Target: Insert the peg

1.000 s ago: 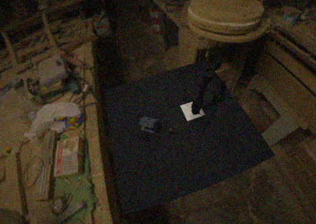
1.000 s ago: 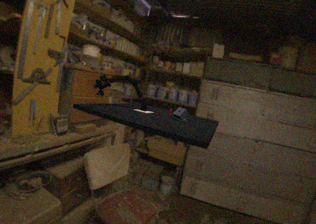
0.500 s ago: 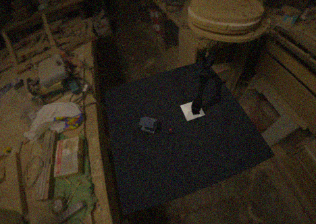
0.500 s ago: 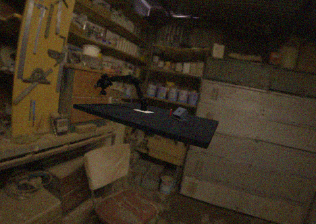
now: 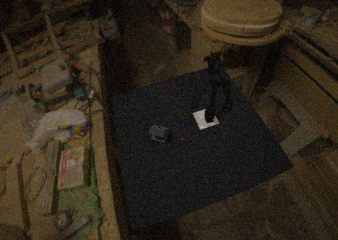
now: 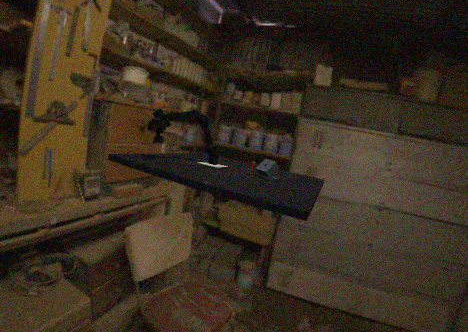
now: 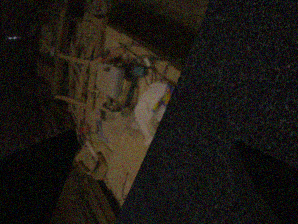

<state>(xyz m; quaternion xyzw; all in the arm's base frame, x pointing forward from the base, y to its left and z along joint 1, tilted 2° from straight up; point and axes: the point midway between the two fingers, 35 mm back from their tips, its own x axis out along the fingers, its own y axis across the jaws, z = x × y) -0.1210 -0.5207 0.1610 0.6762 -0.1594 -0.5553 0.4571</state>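
Right now my gripper tip is 390 mm short of the red peg, 710 mm to the right of it and 100 mm above it. The rest, counted from my gripper tip: grey sloped panel (560 mm ahead, 600 mm to the left, 90 mm below).
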